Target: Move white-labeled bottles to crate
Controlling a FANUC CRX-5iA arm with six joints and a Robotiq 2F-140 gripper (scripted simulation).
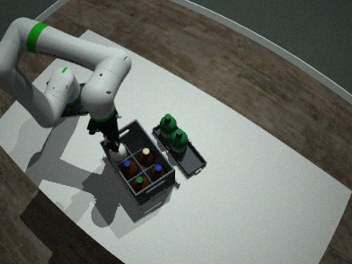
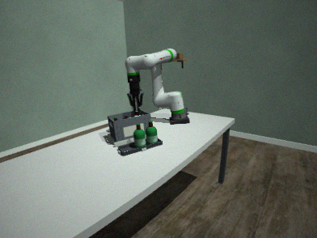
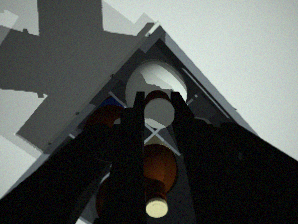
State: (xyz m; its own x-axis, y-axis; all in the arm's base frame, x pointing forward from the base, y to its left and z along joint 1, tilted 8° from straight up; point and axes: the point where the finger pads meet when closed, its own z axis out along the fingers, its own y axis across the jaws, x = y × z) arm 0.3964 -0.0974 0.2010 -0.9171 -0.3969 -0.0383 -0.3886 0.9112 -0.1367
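The white-labeled bottle is 80 mm below my hand. Also, from my hand: dark tray: 190 mm to the left, 180 mm ahead, 170 mm below; then dark crate: 100 mm below, 100 mm ahead, 10 mm to the left.
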